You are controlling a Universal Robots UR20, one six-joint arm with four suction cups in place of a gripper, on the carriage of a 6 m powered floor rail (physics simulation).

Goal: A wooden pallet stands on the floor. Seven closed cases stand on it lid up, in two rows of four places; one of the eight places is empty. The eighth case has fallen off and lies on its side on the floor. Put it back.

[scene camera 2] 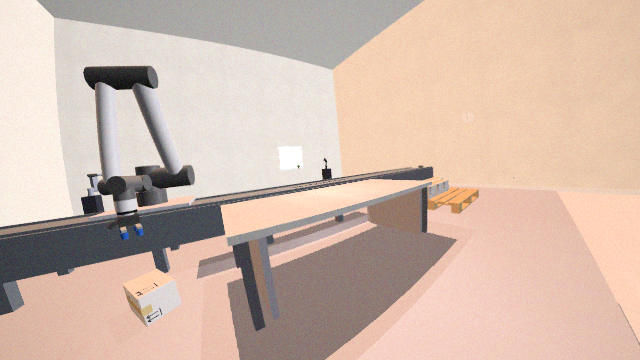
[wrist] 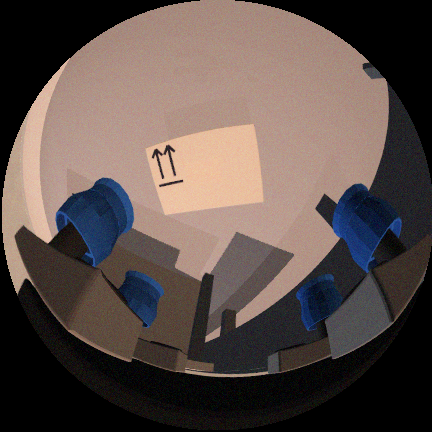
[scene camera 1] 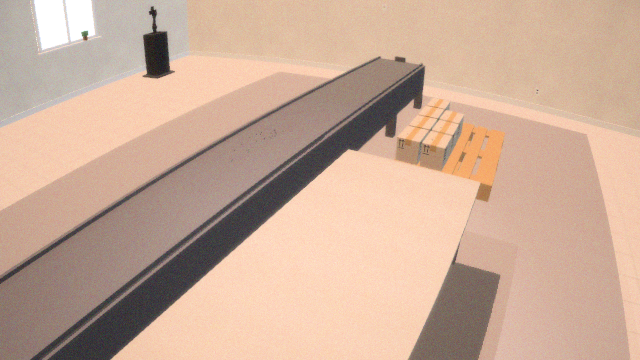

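The fallen case lies on its side on the floor. A plain face with two printed arrows points up, and a taped face is turned sideways. My gripper, four blue suction cups, hangs well above it, apart from it, with nothing on the cups. The wooden pallet stands at the far end of the rail. The closed cases stand on it in two rows, taped lids up. In scene camera 1 the far end of the right-hand row looks empty; bare boards lie to the right.
The long dark rail runs beside the pallet. A large table stands along the rail, between the fallen case and the pallet. Its dark leg stands right of the fallen case. A black pedestal stands beyond the rail.
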